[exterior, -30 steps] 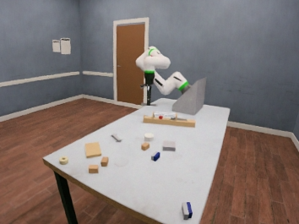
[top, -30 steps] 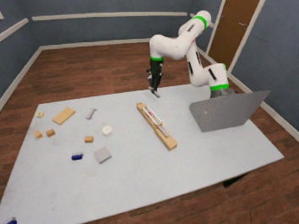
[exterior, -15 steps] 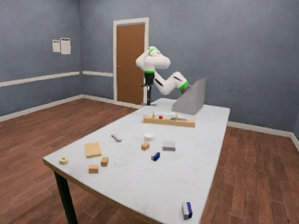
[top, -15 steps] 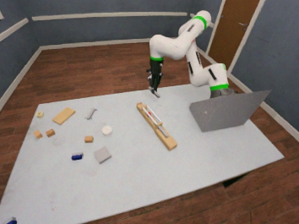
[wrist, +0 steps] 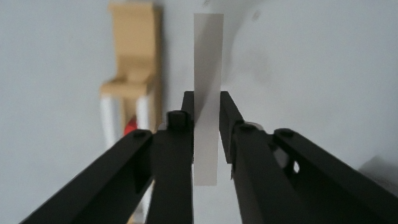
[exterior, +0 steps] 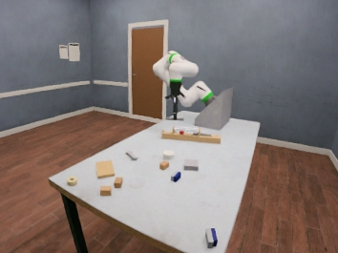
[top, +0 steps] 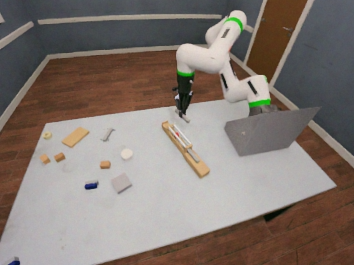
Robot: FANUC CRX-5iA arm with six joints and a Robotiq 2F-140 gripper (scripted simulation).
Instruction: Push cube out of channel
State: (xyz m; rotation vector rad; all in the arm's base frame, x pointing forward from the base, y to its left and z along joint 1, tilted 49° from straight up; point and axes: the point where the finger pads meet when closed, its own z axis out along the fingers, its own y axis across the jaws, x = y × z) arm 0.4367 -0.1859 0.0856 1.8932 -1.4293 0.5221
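Right now the tan channel is 5 cm ahead of my hand, 12 cm to the left of it and 11 cm below it. The rest, counted from my hand: red cube: 6 cm ahead, 8 cm to the left, 10 cm below; then white disc: 38 cm ahead, 12 cm to the left, 14 cm below; then thin grey stick: 3 cm below.
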